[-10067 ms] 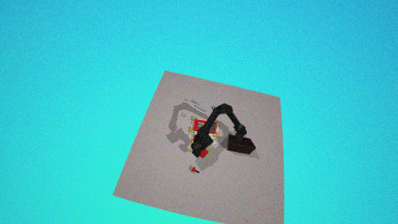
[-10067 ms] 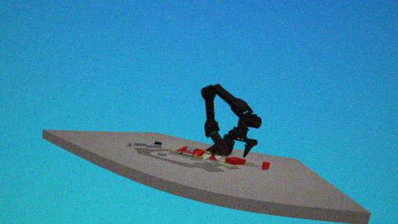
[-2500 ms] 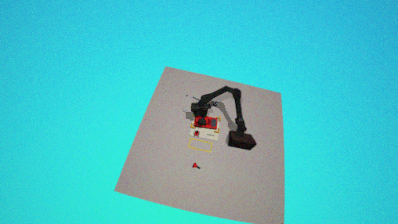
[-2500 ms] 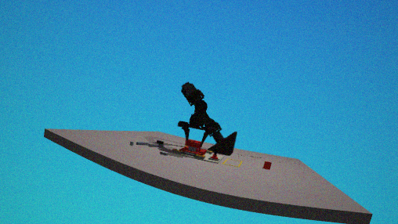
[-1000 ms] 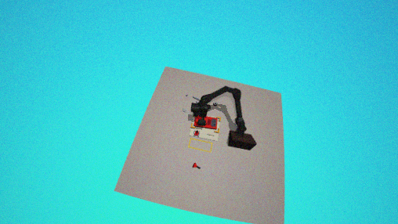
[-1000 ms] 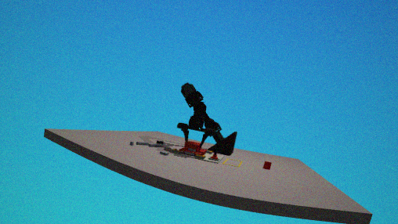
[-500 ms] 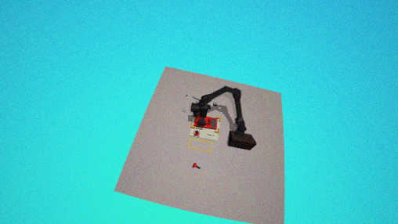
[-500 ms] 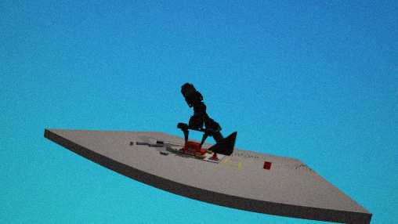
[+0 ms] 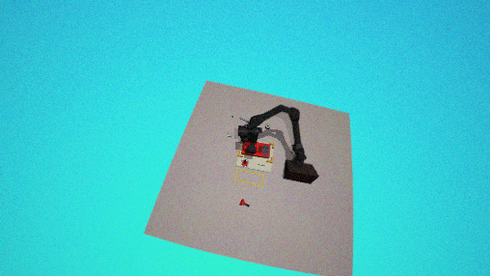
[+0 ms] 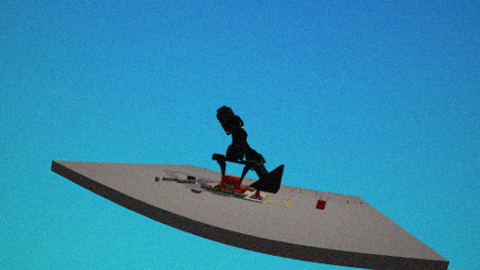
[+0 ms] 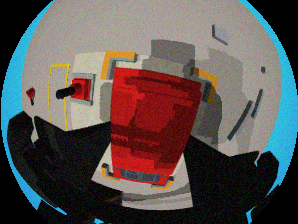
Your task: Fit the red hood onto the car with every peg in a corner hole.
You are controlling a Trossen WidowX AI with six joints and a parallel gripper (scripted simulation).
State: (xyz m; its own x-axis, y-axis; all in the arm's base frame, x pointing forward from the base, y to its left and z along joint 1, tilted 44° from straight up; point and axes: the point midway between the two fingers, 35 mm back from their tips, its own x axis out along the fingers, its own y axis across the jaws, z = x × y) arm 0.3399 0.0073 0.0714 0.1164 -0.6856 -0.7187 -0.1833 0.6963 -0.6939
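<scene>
The red hood is 10 mm above my gripper tip. Also, from my gripper tip: white jig (40 mm below, 40 mm behind, 20 mm to the left).
</scene>
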